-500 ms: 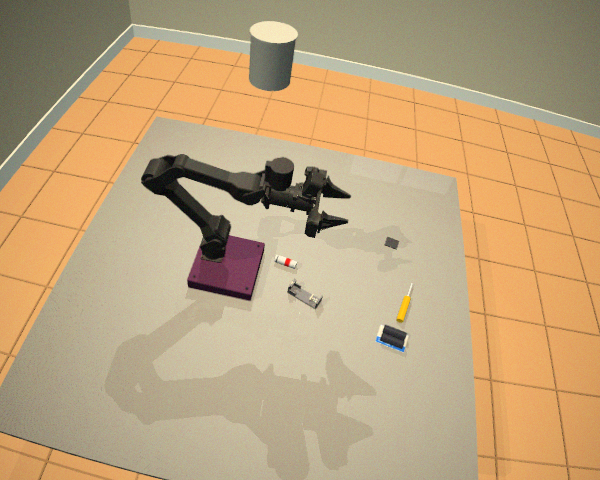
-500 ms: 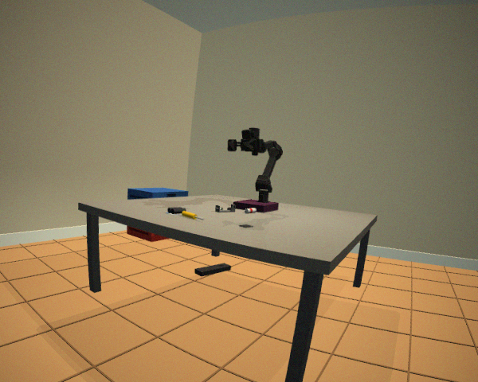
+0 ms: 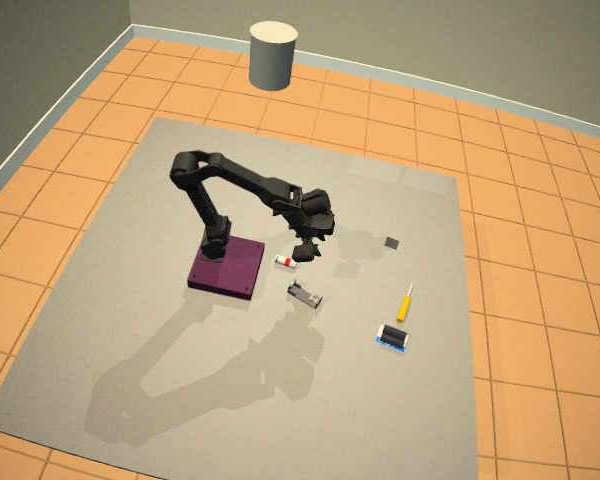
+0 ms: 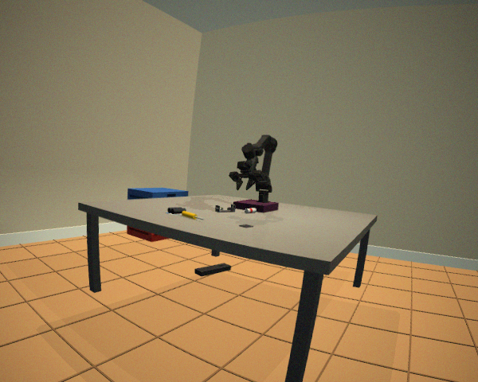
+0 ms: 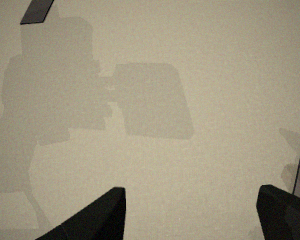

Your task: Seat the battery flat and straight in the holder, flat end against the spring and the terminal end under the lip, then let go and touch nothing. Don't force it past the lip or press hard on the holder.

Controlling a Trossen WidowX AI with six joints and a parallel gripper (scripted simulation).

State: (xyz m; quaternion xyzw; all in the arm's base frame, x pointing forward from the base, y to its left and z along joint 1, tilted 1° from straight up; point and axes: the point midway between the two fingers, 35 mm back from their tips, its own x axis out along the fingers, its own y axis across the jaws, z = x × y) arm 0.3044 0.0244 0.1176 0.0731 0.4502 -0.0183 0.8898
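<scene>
Right now my gripper tip is 110 mm above the battery, 100 mm past it and 10 mm to the right of it. From my gripper tip the other things lie so: yellow screwdriver: 300 mm ahead, 110 mm below, 60 mm to the right; small dark square: 260 mm ahead, 170 mm to the left, 120 mm below.
</scene>
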